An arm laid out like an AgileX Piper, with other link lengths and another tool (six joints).
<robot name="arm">
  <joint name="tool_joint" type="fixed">
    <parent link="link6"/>
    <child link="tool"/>
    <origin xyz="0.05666 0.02 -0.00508" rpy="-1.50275 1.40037 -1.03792"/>
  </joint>
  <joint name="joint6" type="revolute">
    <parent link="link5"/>
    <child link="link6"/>
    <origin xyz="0.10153 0 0.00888"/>
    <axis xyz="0.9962 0 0.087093"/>
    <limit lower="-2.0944" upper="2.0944"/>
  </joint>
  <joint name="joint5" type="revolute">
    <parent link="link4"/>
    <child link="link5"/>
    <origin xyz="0 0 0"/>
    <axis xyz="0 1 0"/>
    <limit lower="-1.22" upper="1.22"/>
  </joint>
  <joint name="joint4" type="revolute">
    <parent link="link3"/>
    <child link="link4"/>
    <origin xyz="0.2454 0 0.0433"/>
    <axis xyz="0.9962 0 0.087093"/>
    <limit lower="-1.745" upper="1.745"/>
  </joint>
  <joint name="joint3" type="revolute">
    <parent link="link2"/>
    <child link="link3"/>
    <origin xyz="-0.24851 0 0.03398"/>
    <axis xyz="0 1 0"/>
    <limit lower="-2.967" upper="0"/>
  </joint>
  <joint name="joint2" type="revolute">
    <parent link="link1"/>
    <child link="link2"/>
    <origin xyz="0 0 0"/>
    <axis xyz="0 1 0"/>
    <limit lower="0" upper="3.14"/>
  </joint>
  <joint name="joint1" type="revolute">
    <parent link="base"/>
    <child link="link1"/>
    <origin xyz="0 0 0.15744"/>
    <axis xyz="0 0 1"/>
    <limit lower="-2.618" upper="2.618"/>
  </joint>
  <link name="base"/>
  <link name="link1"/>
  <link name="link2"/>
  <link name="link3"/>
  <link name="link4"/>
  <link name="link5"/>
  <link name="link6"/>
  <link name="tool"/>
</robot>
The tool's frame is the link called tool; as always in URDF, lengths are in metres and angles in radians.
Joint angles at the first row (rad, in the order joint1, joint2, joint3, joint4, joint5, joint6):
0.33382, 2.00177, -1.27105, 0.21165, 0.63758, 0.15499
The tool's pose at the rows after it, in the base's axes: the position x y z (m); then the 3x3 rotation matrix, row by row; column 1 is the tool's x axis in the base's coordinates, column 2 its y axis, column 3 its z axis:
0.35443 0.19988 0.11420; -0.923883 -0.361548 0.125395; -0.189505 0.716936 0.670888; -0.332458 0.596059 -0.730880
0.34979 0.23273 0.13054; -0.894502 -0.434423 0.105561; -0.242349 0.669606 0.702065; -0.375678 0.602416 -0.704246
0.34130 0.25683 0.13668; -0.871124 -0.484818 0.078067; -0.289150 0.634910 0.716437; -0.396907 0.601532 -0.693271
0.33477 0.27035 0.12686; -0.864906 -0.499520 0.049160; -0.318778 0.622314 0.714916; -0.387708 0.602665 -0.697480
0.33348 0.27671 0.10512; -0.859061 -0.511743 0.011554; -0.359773 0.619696 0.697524; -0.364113 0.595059 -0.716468
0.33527 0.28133 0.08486; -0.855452 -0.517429 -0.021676; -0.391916 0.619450 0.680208; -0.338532 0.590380 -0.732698
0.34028 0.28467 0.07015; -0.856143 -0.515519 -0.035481; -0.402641 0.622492 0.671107; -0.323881 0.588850 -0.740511
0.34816 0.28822 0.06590; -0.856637 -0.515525 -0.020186; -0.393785 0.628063 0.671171; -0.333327 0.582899 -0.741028
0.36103 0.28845 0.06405; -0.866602 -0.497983 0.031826; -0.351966 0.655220 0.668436; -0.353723 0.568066 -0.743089
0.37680 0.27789 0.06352; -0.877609 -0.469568 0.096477; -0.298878 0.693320 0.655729; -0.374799 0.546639 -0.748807
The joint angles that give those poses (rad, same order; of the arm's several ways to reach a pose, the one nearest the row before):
0.40426, 1.97871, -1.32789, 0.23726, 0.64779, 0.14841
0.47762, 1.97772, -1.38408, 0.25134, 0.65590, 0.14542
0.53709, 1.98392, -1.41387, 0.25302, 0.65561, 0.14540
0.57256, 2.01509, -1.42316, 0.25499, 0.64352, 0.14544
0.58776, 2.07821, -1.44031, 0.25500, 0.62971, 0.11887
0.59456, 2.14677, -1.47510, 0.25500, 0.62869, 0.09571
0.59473, 2.20532, -1.51620, 0.25404, 0.62868, 0.08796
0.59472, 2.23864, -1.55641, 0.23879, 0.62356, 0.10741
0.59000, 2.26514, -1.59511, 0.18720, 0.60702, 0.18420
0.56526, 2.27601, -1.61220, 0.12164, 0.58842, 0.26523

